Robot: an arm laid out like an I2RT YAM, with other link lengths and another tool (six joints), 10 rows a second.
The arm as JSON. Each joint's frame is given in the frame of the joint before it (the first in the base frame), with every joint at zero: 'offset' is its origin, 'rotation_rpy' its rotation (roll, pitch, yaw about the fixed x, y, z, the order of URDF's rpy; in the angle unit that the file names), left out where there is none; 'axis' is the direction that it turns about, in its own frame. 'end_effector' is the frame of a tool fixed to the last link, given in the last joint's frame.
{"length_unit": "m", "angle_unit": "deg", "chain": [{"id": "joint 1", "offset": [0.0, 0.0, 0.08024], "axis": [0.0, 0.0, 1.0]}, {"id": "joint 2", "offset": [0.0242, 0.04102, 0.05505], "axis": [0.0, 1.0, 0.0]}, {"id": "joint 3", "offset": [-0.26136, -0.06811, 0.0], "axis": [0.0, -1.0, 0.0]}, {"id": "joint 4", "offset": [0.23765, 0.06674, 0.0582], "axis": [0.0, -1.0, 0.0]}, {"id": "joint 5", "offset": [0.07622, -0.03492, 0.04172], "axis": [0.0, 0.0, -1.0]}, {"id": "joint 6", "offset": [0.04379, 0.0, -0.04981], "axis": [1.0, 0.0, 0.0]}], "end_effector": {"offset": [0.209, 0.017, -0.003], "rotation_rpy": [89.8, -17.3, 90.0]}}
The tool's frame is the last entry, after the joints.
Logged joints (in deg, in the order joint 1, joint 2, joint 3, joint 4, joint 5, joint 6), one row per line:
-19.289, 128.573, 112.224, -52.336, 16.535, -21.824
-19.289, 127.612, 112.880, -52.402, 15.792, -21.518
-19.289, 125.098, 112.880, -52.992, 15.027, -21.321
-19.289, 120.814, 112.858, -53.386, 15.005, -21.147
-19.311, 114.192, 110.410, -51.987, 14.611, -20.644
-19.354, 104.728, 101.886, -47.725, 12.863, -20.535
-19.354, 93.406, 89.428, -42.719, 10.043, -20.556
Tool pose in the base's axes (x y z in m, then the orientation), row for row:
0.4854, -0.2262, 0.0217, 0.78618, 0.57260, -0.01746, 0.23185
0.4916, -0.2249, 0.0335, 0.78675, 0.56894, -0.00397, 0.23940
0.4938, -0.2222, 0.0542, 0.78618, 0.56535, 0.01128, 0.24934
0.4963, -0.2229, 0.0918, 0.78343, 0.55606, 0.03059, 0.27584
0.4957, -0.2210, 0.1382, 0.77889, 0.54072, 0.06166, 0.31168
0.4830, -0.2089, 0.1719, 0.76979, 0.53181, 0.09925, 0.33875
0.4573, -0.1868, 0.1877, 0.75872, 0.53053, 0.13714, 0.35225
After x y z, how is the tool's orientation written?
As a quaternion, x y z w.
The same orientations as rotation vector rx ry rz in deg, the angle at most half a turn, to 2 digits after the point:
123.81, 90.17, -2.75
123.41, 89.24, -0.62
122.68, 88.22, 1.76
120.61, 85.61, 4.71
117.78, 81.76, 9.32
114.87, 79.36, 14.81
112.48, 78.65, 20.33

